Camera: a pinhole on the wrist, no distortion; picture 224 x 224 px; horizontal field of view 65.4 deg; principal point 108.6 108.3 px. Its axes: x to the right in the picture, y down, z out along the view. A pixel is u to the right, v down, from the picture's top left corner.
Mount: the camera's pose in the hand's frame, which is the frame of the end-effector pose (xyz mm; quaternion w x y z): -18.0 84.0 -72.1 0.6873 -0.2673 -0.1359 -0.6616
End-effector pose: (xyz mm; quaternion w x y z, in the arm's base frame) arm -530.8 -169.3 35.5 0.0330 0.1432 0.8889 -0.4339
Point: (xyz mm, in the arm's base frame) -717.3 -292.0 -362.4
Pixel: 176.7 169.5
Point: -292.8 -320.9 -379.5
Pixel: 125.3 9.7
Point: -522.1 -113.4 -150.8
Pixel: 113.3 134.5
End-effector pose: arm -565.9 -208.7 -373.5 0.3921 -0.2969 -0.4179 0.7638
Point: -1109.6 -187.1 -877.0
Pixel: 21.1 206.6
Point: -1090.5 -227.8 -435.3
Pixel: 156.0 171.7
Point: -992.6 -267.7 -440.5
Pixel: 153.0 154.5
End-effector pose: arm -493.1 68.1 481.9 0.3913 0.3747 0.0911 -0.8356
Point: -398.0 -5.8 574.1
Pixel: 138.3 10.7
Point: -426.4 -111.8 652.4
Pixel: 131.7 60.1
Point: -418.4 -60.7 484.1
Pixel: 117.2 172.1
